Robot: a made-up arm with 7 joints. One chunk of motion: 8 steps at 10 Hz.
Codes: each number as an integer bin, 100 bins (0 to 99) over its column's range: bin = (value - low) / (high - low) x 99, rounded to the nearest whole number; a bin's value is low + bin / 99 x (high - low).
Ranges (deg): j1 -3..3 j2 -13..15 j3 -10..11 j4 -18..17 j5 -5..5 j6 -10..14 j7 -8..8
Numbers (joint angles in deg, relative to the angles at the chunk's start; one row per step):
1: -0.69 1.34 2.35 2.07 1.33 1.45 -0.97
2: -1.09 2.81 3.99 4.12 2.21 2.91 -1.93
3: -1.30 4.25 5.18 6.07 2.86 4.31 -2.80
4: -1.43 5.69 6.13 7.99 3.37 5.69 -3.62
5: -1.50 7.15 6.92 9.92 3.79 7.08 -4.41
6: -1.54 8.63 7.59 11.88 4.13 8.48 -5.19
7: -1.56 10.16 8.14 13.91 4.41 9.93 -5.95
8: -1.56 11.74 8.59 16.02 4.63 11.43 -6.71
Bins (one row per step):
1: 38 51 58 57 63 47 43
2: 32 56 66 63 71 53 38
3: 28 61 72 68 78 59 32
4: 26 66 76 74 83 65 27
5: 25 71 80 79 87 70 22
6: 24 76 83 85 90 76 17
7: 24 82 86 90 93 82 13
8: 24 87 88 96 95 88 8

